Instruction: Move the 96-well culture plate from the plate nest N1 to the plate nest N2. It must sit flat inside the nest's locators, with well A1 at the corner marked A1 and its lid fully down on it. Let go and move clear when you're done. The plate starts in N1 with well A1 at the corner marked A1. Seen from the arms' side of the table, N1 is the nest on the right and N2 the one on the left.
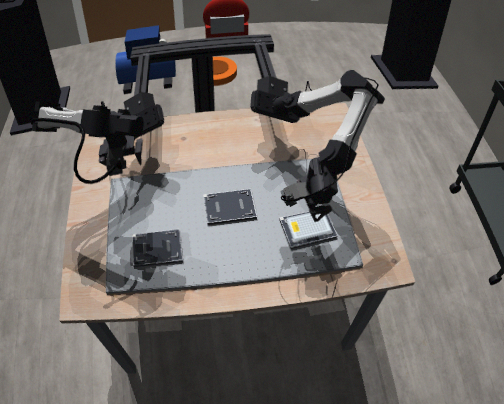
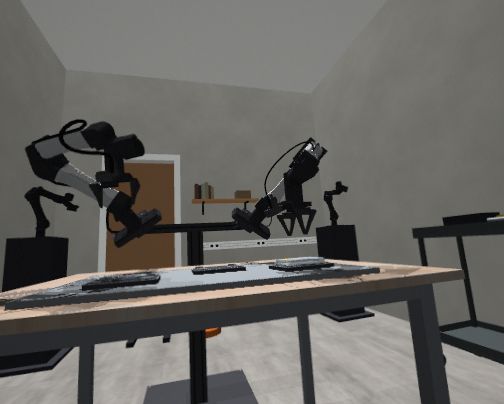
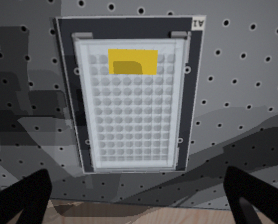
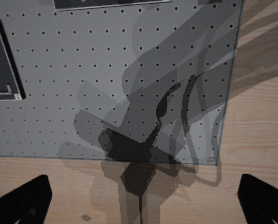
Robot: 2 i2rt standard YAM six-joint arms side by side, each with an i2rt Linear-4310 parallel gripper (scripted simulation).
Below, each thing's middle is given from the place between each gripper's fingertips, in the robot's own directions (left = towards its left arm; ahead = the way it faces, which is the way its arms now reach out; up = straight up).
Scene:
Right now the nest N2 (image 3: 156,27) is 10 cm below my left hand (image 2: 297,235). Also, from my left hand: plate nest (image 1: 229,204): 24 cm to the right, 13 cm behind, 10 cm below; then nest N1 (image 1: 156,247): 50 cm to the right, 10 cm below.
I see my right gripper 16 cm short of the nest N1, 6 cm to the right of it and 23 cm above it. The rest, counted from my right hand: plate nest: 4 cm ahead, 31 cm to the left, 23 cm below; then nest N2: 17 cm ahead, 55 cm to the left, 23 cm below.

